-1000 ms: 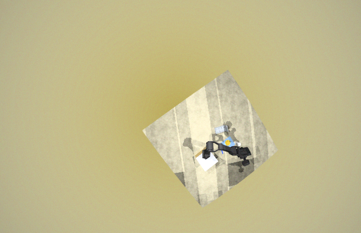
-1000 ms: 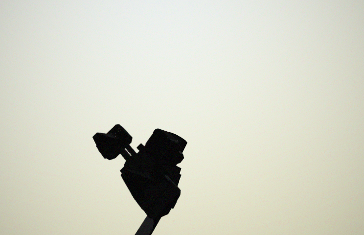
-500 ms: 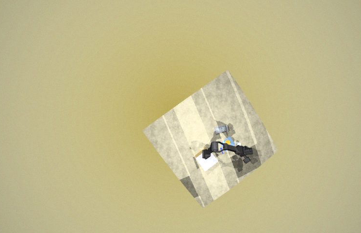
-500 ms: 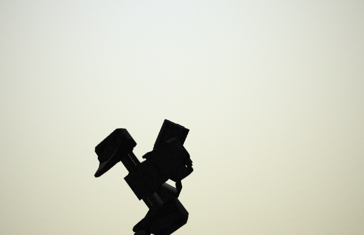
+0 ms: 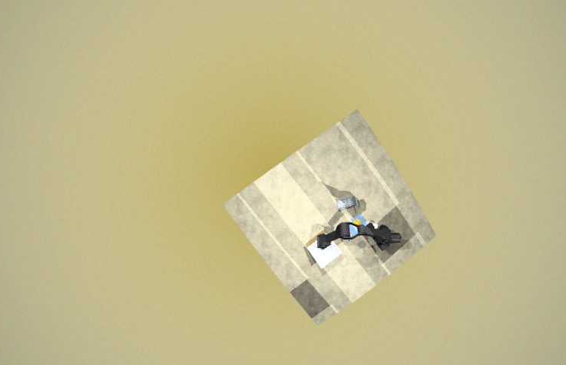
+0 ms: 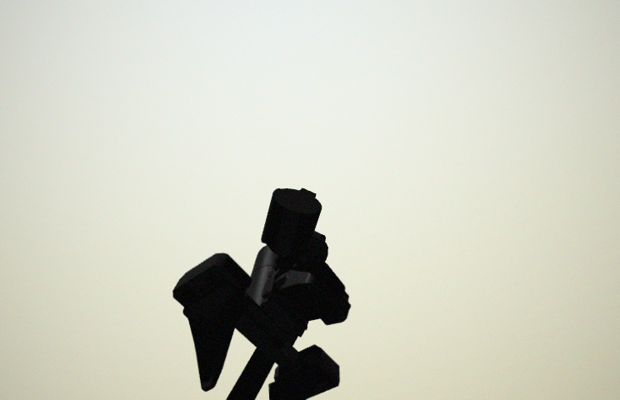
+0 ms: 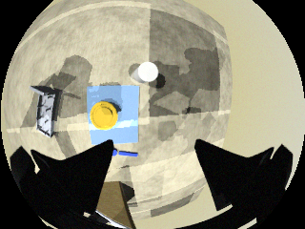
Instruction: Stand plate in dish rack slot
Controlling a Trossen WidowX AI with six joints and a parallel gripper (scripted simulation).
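My gripper tip is 1 cm past the yellow plate, 6 cm to the right of it and 17 cm above it. Also, from my gripper tip: light blue mat (1 cm behind, 4 cm to the left, 18 cm below); then blue spoon (12 cm behind, 2 cm to the left, 18 cm below); then white cylinder (9 cm ahead, 3 cm to the right, 16 cm below).
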